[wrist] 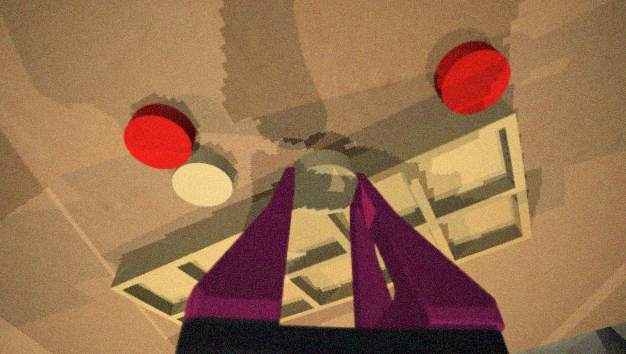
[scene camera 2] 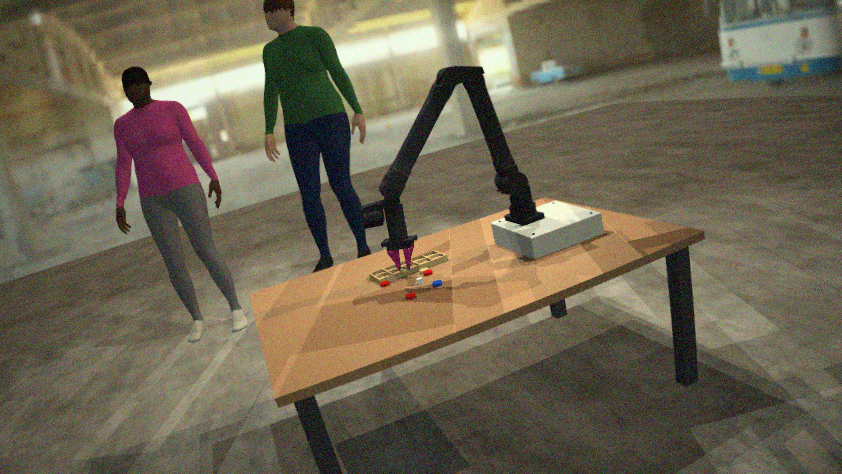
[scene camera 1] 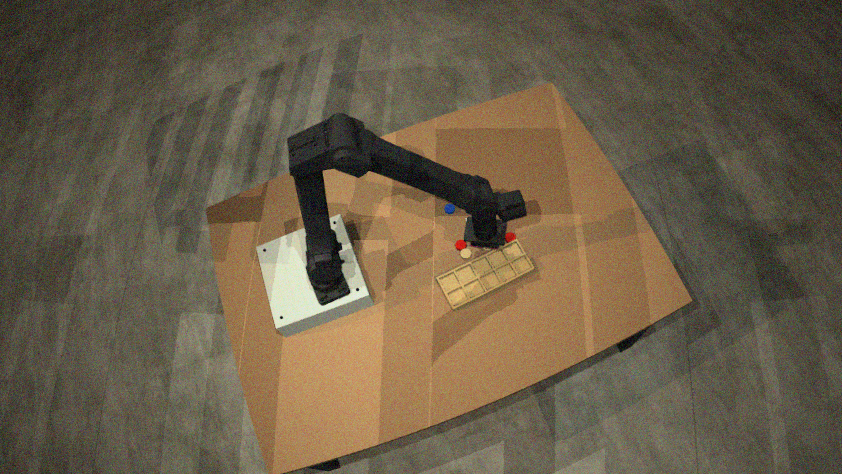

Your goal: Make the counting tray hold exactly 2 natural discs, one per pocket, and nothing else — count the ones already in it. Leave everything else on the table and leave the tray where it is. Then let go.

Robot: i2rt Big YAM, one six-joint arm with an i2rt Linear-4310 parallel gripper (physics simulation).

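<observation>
The gripper [scene camera 2: 404, 269] [wrist: 325, 174] has magenta fingers, pointing down and shut on a natural disc [wrist: 326, 192], which looks grey-green in shadow. In the wrist view the disc overlaps the long edge of the counting tray [scene camera 1: 492, 287] [scene camera 2: 433, 264] [wrist: 521, 172]; its exact height is unclear. The tray is pale wood, with two rows of pockets. No disc shows in its visible pockets; the fingers hide part of it in the wrist view. Another natural disc [scene camera 1: 465, 253] [wrist: 202, 184] lies on the table beside the tray, close to a red disc [scene camera 1: 460, 244] [scene camera 2: 427, 272] [wrist: 159, 142].
A second red disc [scene camera 1: 510, 236] [scene camera 2: 384, 283] [wrist: 476, 81] lies by the tray's far end. A third red disc [scene camera 2: 410, 296], a blue disc [scene camera 1: 449, 208] [scene camera 2: 437, 283] and a white cube [scene camera 2: 419, 280] are on the table. The arm stands on a white box [scene camera 1: 288, 282] [scene camera 2: 565, 229].
</observation>
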